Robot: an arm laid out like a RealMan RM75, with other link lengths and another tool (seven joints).
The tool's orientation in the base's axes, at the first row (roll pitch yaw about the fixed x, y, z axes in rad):
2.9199, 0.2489, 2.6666
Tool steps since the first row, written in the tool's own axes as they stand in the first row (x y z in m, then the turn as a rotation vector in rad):
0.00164, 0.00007, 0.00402, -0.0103, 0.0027, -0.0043
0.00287, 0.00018, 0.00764, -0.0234, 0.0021, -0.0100
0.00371, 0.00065, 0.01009, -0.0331, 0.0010, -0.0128
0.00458, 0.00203, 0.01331, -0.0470, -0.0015, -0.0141
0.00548, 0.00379, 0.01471, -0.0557, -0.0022, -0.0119
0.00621, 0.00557, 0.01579, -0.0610, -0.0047, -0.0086
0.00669, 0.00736, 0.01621, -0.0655, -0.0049, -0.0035
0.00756, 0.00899, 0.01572, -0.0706, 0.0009, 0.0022
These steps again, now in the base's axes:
-0.00012, 0.00113, -0.00419, 0.0086, -0.0025, 0.0072
0.00000, 0.00209, -0.00789, 0.0179, -0.0094, 0.0157
0.00023, 0.00309, -0.01032, 0.0249, -0.0149, 0.0205
0.00104, 0.00498, -0.01328, 0.0355, -0.0234, 0.0246
0.00141, 0.00707, -0.01445, 0.0434, -0.0277, 0.0245
0.00183, 0.00907, -0.01527, 0.0480, -0.0320, 0.0222
0.00226, 0.01092, -0.01541, 0.0534, -0.0337, 0.0184
0.00200, 0.01272, -0.01481, 0.0619, -0.0303, 0.0155

